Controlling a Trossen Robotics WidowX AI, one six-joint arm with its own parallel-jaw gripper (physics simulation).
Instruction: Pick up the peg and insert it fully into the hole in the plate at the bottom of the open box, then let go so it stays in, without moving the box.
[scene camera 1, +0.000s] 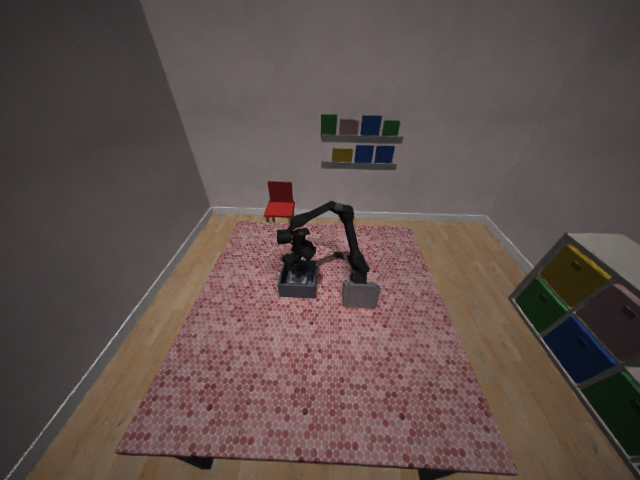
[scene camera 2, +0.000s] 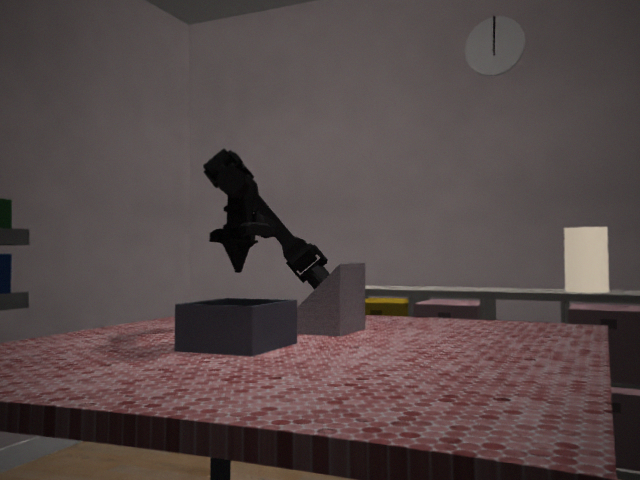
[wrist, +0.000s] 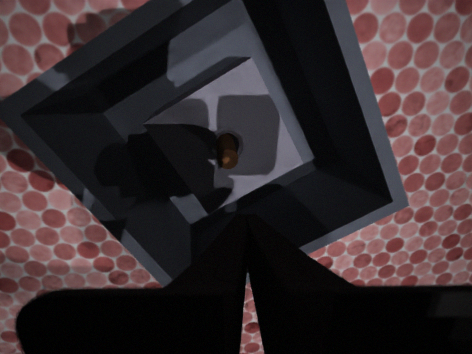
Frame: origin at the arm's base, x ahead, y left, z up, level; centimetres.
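Seen in the pictures: gripper, fingertip midpoint: (scene camera 1: 297, 263) (scene camera 2: 238, 272) (wrist: 245, 224); arm's base, origin of the base link: (scene camera 1: 360, 283) (scene camera 2: 327, 288).
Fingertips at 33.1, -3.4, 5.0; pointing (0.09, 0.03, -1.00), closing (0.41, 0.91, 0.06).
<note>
Pixels of each thing's top centre, then the offset from my fingertips to it, as dx, dy, dz. Level surfaces: height alone.
- open dark grey box, middle of its top: (wrist: 231, 164) (scene camera 2: 238, 302) (scene camera 1: 298, 272) -0.1, -0.1, -6.5
- lighter plate, middle of its top: (wrist: 227, 146) (scene camera 1: 298, 276) -0.1, -0.1, -10.2
- orange-brown peg, middle of its top: (wrist: 227, 159) -0.2, -0.2, -7.5
- pink tiled table top, its level: dz -16.3
The open dark grey box (scene camera 1: 297, 290) (scene camera 2: 214, 329) (wrist: 400, 202) stands on the table. In the wrist view, a lighter plate (wrist: 240, 80) lies at its bottom with a round hole near the middle. The orange-brown peg (wrist: 228, 152) stands in the hole, with its upper part showing above the plate; how deep it sits is hard to tell. My gripper (scene camera 2: 237, 271) (wrist: 245, 224) is shut and empty, its fingertips together, above the box and apart from the peg. In scene camera 1, the fingertips are hard to make out against the box.
A grey wedge-shaped block (scene camera 1: 360, 295) (scene camera 2: 352, 299) stands beside the box at the arm's base. The pink tiled table top (scene camera 1: 310, 382) (scene camera 2: 413, 372) carries both. The arm (scene camera 1: 353, 235) (scene camera 2: 273, 222) arches from the block over to the box. The box walls rise around the plate.
</note>
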